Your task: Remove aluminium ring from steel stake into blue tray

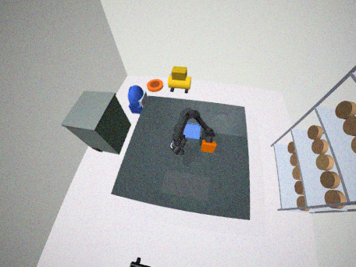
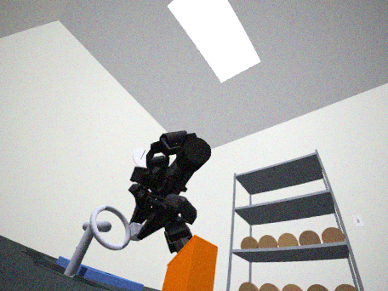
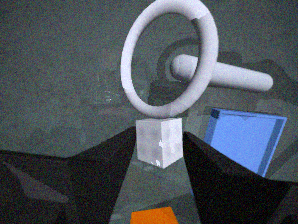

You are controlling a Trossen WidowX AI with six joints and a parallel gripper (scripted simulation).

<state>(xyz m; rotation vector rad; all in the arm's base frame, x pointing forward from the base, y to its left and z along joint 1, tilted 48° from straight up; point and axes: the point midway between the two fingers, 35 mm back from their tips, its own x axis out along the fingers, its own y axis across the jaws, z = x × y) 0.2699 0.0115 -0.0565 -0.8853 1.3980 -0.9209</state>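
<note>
My gripper tip is 110 mm past the blue tray, 230 mm to the left of it and 90 mm above it. Also, from my gripper tip: aluminium ring (50 mm ahead).
</note>
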